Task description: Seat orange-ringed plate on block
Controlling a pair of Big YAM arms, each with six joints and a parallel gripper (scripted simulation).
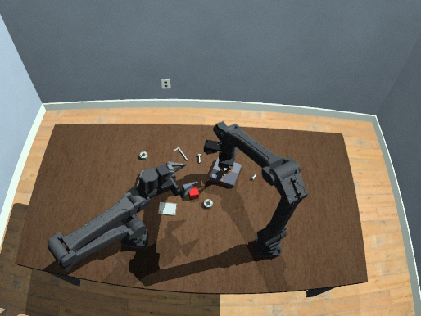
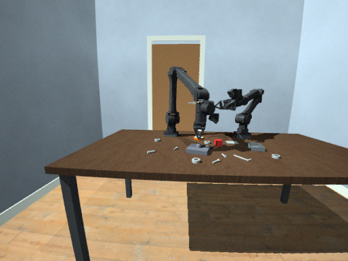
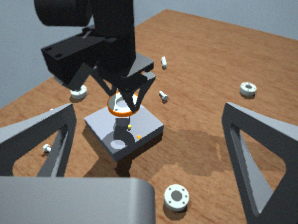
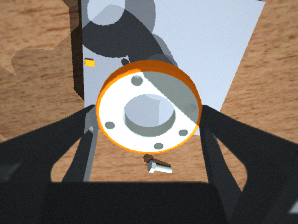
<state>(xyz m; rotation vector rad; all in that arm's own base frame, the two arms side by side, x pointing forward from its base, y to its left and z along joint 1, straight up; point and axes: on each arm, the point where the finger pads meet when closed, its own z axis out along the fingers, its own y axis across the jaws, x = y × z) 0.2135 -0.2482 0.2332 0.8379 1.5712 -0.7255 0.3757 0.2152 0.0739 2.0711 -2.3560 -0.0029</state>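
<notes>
Now: right hand 2 cm past the grey block, 1 cm to the right of it and 7 cm above it. Also, from my right hand: red cube: 12 cm behind, 14 cm to the left, 7 cm below; grey tray: 9 cm behind, 38 cm to the left, 8 cm below.
</notes>
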